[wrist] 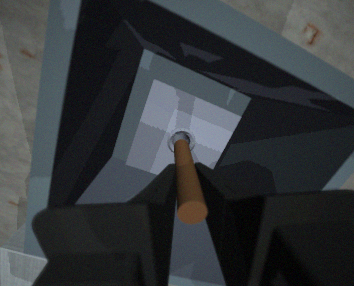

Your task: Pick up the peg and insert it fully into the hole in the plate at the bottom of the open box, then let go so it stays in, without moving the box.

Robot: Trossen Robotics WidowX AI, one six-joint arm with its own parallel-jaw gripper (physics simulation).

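Places are measured from the arm's base along level axes (x left, y back, z up), in centimetres.
Where they show: gripper, fingertip midpoint: (184, 169).
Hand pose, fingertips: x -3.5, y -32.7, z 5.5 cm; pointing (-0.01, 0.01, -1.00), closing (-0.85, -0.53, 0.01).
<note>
After its pixels a point has its place.
The orange-brown peg (190, 185) @(x -3.1, y -33.4, z 8.7 cm) is held between the dark fingers of my gripper (184, 169) @(x -3.5, y -32.7, z 5.5 cm), which is shut on it. Its near round end faces the camera and its far end points down into the open box. The blue-grey box (43, 150) @(x 3.9, y -31.6, z 8.4 cm) fills much of the wrist view. At its bottom lies the pale plate (210, 120) @(x -4.9, y -36.2, z 0.4 cm) with a ringed hole (173, 144) @(x -3.1, y -32.1, z -0.1 cm). The peg's far tip overlaps the lower part of the hole in this view and hides some of it. Whether the tip is above the hole or in its mouth, I cannot tell.
The box's dark inner walls (95, 110) @(x 3.6, y -33.3, z 4.8 cm) rise around the plate and the fingers. A mottled grey surface with reddish marks (312, 34) @(x -11.7, y -50.4, z -5.4 cm) shows outside the box. A pale block-like object (22, 267) @(x 6.8, y -4.9, z 0.0 cm) shows at the lower left, outside the box.
</note>
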